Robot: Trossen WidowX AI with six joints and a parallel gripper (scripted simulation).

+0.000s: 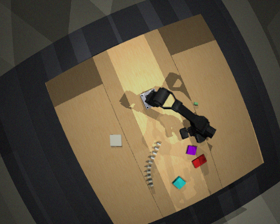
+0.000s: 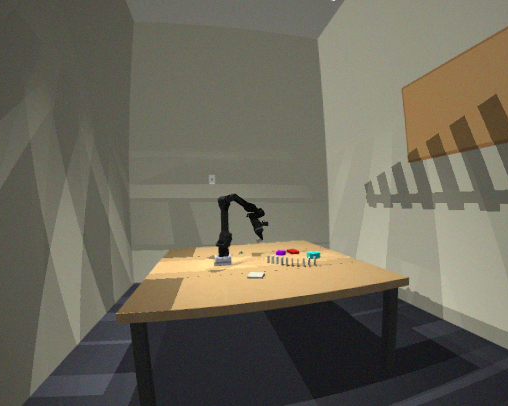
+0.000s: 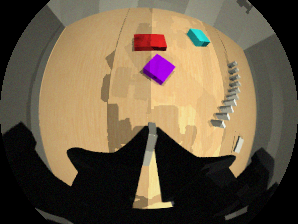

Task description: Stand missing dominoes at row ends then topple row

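My gripper tip is now 13 cm short of the purple block, 2 cm to the left of it and 10 cm above it. From my gripper tip the other things lie so: cyan block (34 cm ahead, 16 cm to the right, 10 cm below); then red block (23 cm ahead, 2 cm to the left, 11 cm below); then small green cube (17 cm behind, 10 cm to the left, 11 cm below).
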